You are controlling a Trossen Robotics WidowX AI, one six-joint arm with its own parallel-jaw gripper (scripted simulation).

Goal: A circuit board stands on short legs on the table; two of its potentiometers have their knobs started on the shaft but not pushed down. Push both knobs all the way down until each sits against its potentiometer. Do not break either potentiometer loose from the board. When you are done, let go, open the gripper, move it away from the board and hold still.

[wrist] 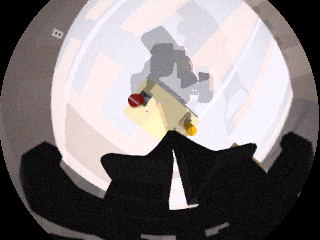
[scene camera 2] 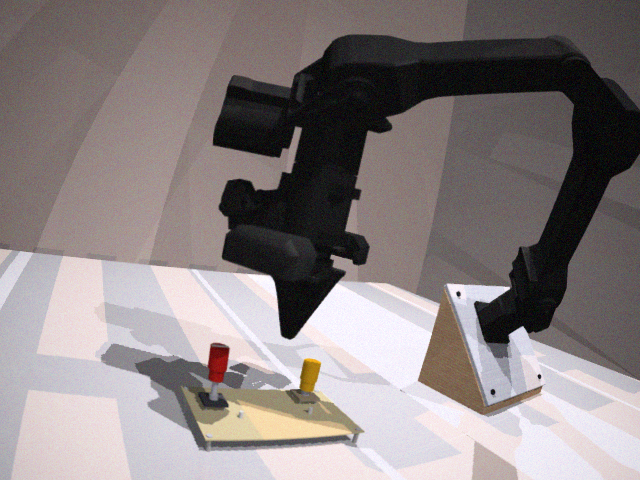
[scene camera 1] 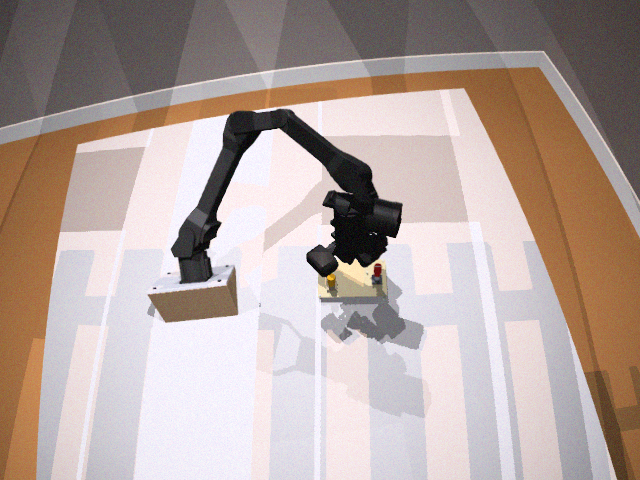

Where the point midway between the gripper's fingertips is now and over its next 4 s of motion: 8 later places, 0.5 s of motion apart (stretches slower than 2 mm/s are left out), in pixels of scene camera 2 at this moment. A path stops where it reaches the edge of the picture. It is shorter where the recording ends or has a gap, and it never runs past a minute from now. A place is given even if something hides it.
My gripper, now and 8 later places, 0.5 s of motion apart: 287,337; 272,328; 257,318; 243,310; 231,301; 223,319; 219,337; 219,342; 219,346
